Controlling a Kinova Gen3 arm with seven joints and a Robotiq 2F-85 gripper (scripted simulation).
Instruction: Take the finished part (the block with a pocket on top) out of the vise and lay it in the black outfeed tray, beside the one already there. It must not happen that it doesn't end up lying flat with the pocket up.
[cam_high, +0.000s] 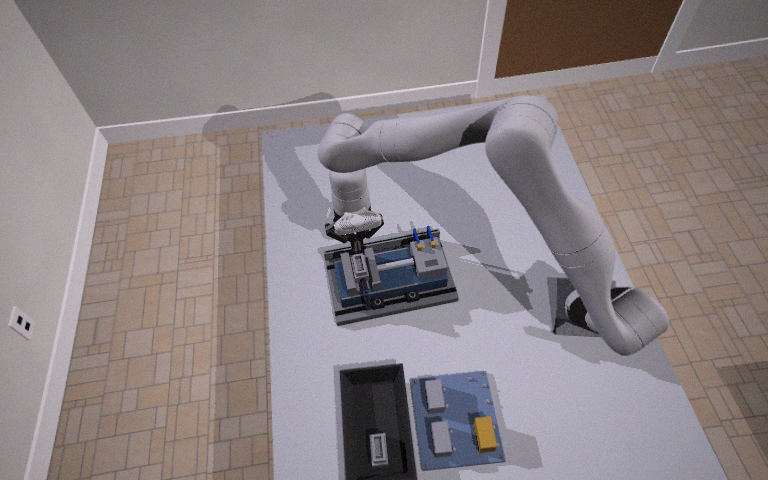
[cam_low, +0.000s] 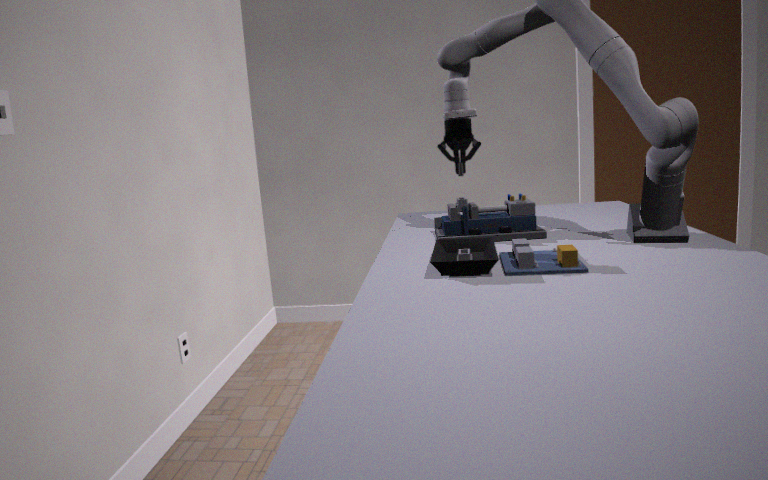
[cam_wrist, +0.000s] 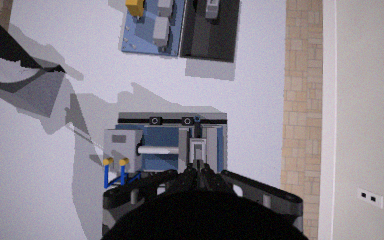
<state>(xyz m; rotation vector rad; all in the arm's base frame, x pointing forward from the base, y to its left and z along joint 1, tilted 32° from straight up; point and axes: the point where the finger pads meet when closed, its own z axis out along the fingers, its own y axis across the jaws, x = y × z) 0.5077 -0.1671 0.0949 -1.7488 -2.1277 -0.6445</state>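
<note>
My gripper is now 160 mm above the blue vise, 70 mm past it and 10 mm to the left of it. From my hand the other things lie so: yellow block: 370 mm to the left, 260 mm behind, 170 mm below; blue fixture plate: 330 mm to the left, 210 mm behind, 200 mm below.
</note>
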